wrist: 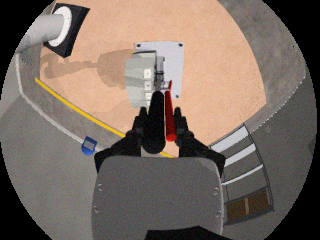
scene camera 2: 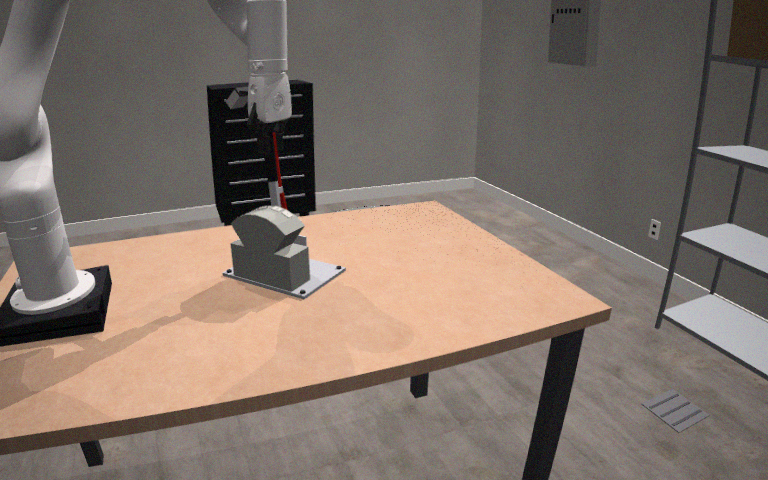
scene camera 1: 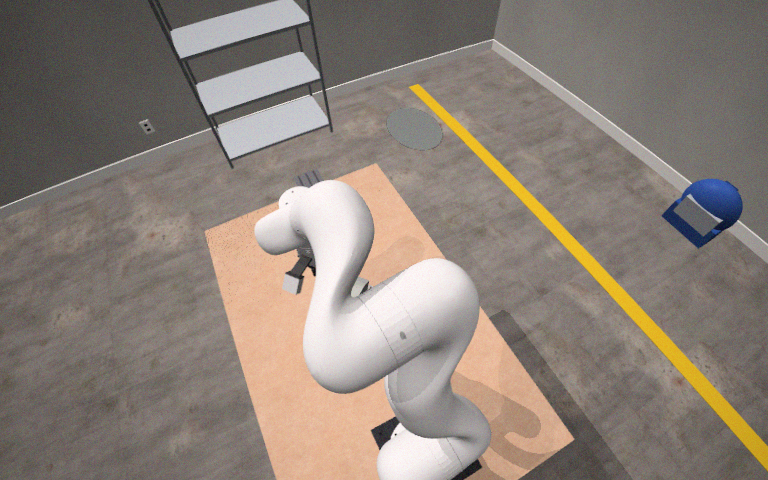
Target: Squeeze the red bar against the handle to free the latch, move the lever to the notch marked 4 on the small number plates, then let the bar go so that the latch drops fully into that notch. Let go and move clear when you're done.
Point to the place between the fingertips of the gripper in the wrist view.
160,114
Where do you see a light base plate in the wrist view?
140,73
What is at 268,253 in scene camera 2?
A light base plate.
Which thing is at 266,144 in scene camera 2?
The gripper.
